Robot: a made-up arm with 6 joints.
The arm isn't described. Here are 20 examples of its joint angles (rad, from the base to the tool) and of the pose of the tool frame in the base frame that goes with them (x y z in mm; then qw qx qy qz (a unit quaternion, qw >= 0)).
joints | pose
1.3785 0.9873 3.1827 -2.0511 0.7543 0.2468 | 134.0 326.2 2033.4 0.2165 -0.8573 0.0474 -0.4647
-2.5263 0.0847 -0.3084 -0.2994 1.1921 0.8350 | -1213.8 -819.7 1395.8 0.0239 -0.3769 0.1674 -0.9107
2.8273 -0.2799 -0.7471 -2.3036 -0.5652 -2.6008 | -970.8 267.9 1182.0 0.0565 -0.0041 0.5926 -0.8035
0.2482 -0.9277 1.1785 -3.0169 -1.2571 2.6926 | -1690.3 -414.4 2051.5 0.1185 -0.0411 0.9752 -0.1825
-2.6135 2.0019 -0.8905 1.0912 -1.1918 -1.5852 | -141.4 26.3 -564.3 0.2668 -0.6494 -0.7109 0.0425
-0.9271 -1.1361 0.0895 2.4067 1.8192 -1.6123 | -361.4 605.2 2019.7 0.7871 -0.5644 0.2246 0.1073
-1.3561 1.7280 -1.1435 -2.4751 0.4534 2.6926 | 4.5 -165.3 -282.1 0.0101 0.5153 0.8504 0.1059
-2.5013 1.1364 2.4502 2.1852 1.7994 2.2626 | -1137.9 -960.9 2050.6 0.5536 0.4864 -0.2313 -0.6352
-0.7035 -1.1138 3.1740 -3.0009 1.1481 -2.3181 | -1139.5 947.5 -216.4 0.1218 0.2562 0.8674 0.4088
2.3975 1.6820 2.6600 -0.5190 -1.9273 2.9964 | -1491.8 1301.3 1213.7 0.3940 0.1040 0.8774 -0.2531
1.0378 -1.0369 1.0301 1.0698 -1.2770 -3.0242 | -750.2 -1460.1 2043.0 0.1533 -0.9517 0.0619 -0.2588
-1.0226 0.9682 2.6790 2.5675 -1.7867 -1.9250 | 346.9 -684.2 2207.9 0.2488 0.0889 0.8313 0.4891
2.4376 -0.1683 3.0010 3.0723 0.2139 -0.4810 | 1055.5 -898.5 1458.2 0.9057 0.2224 -0.1789 -0.3134
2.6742 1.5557 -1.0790 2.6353 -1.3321 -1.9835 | -377.7 250.8 -418.8 0.0109 -0.7170 -0.3488 0.6034
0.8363 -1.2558 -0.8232 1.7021 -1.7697 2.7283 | 18.6 -144.7 1401.9 0.3139 0.8270 -0.4424 -0.1476
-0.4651 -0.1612 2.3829 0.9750 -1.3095 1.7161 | -1058.3 429.1 2234.3 0.4233 -0.4270 0.0988 -0.7929
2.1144 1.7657 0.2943 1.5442 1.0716 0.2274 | -936.6 1356.3 -1099.2 0.2596 0.1968 0.2151 -0.9206
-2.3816 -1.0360 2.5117 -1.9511 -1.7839 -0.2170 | 1494.7 1277.9 379.4 0.5547 -0.6186 0.4993 -0.2458
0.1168 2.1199 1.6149 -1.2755 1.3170 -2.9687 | 2356.7 170.2 -722.7 0.3154 -0.7945 0.4505 -0.2575
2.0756 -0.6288 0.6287 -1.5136 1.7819 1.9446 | 297.9 -309.1 2553.0 0.8920 0.3999 0.1622 0.1341
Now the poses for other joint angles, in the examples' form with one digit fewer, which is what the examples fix.
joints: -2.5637 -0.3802 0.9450 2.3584 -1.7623 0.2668
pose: 198 223 2737 0.763 -0.175 -0.130 0.609
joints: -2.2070 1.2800 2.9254 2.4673 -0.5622 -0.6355
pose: -652 -819 2000 0.486 0.522 -0.090 0.695
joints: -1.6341 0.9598 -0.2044 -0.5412 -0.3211 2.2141
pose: -95 -1784 -46 0.756 -0.076 0.650 -0.025
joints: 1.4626 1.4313 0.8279 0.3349 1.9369 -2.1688
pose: 232 2458 101 0.108 -0.589 -0.335 -0.728
